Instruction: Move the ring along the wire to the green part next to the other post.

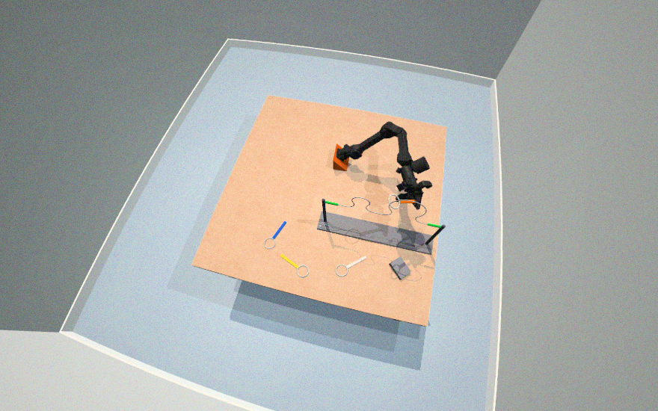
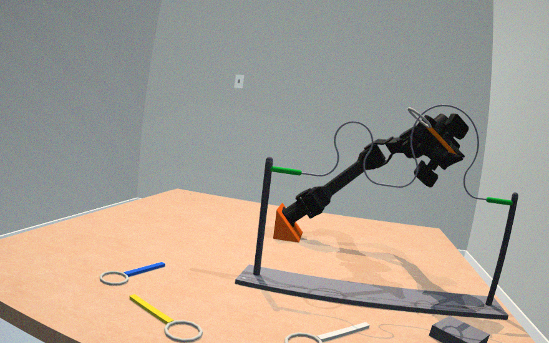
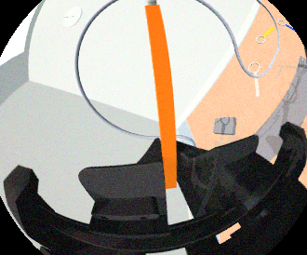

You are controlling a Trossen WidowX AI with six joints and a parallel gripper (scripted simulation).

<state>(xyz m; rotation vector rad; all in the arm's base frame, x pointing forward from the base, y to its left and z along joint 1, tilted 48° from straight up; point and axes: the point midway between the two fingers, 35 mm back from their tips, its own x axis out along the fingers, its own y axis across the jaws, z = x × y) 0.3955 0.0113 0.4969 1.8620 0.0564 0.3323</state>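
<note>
Right now the orange-handled ring is 80 mm to the right of my gripper tip, 50 mm above it and 10 mm behind it. The rest, counted from my gripper tip: yellow-handled ring (560 mm to the right, 340 mm below, 230 mm ahead); grey block (340 mm below, 190 mm ahead, 10 mm to the right); white-handled ring (340 mm below, 280 mm to the right, 210 mm ahead).
</note>
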